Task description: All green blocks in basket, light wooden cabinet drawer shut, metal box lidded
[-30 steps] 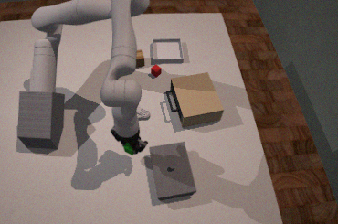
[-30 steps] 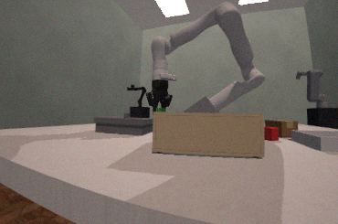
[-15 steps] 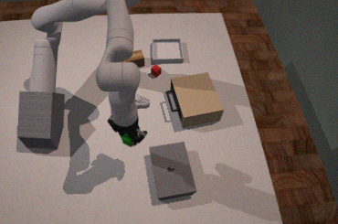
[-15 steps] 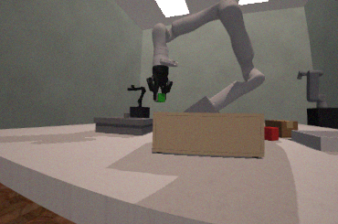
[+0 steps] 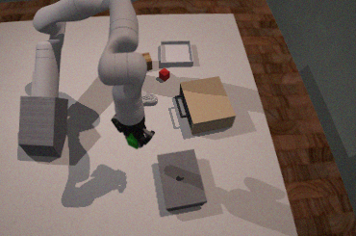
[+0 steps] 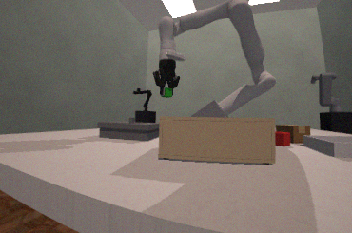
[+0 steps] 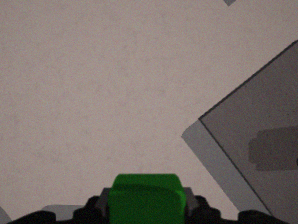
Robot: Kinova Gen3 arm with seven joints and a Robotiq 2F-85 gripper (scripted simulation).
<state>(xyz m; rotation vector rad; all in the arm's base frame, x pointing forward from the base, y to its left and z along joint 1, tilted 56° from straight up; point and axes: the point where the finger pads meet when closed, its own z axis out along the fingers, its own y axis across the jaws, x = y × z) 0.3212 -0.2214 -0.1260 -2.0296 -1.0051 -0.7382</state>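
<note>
My gripper is now 180 mm short of the basket, 540 mm to the right of it and 170 mm above it. From my hand the other things lie so: metal box: 140 mm ahead, 80 mm to the right, 160 mm below; light wooden cabinet: 260 mm ahead, 220 mm to the left, 150 mm below; red block: 120 mm ahead, 410 mm to the left, 160 mm below.
</note>
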